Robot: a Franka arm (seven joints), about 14 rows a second.
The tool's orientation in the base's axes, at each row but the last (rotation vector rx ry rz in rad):
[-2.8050, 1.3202, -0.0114]
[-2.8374, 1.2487, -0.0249]
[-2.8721, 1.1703, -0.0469]
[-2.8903, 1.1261, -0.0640]
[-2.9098, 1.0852, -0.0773]
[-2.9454, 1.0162, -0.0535]
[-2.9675, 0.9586, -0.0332]
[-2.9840, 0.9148, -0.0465]
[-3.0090, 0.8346, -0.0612]
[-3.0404, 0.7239, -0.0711]
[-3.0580, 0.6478, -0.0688]
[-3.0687, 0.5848, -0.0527]
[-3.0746, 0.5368, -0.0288]
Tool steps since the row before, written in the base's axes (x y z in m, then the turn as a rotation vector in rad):
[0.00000, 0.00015, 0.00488, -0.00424, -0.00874, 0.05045]
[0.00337, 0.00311, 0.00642, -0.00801, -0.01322, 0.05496]
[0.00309, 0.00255, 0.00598, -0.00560, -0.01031, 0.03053]
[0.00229, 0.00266, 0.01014, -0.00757, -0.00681, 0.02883]
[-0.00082, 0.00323, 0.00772, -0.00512, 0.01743, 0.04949]
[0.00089, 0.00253, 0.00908, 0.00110, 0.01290, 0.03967]
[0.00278, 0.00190, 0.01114, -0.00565, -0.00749, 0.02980]
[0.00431, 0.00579, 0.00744, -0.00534, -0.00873, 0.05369]
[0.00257, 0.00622, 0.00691, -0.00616, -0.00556, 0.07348]
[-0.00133, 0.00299, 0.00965, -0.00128, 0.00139, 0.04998]
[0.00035, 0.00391, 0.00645, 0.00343, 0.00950, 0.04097]
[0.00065, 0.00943, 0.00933, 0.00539, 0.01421, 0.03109]
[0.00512, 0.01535, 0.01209, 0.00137, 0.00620, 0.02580]
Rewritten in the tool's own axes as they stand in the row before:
[-0.00017, -0.00029, -0.00487, 0.00348, 0.00678, -0.05081]
[-0.00003, -0.00487, -0.00621, 0.00423, 0.01238, -0.05557]
[0.00050, -0.00427, -0.00577, 0.00360, 0.00980, -0.03100]
[0.00013, -0.00402, -0.00995, -0.00026, 0.00864, -0.02933]
[-0.00247, -0.00229, -0.00770, -0.01358, -0.01231, -0.04943]
[-0.00064, -0.00286, -0.00900, -0.00613, -0.01223, -0.03942]
[0.00129, -0.00348, -0.01103, 0.00019, 0.00853, -0.03005]
[0.00049, -0.00742, -0.00723, 0.00169, 0.00872, -0.05393]
[-0.00078, -0.00685, -0.00675, 0.00000, 0.00586, -0.07371]
[-0.00214, -0.00232, -0.00969, 0.00026, -0.00194, -0.04998]
[-0.00101, -0.00387, -0.00641, 0.00092, -0.01105, -0.04071]
[-0.00259, -0.00922, -0.00920, 0.00071, -0.01591, -0.03072]
[-0.00021, -0.01645, -0.01172, -0.00043, -0.00689, -0.02566]

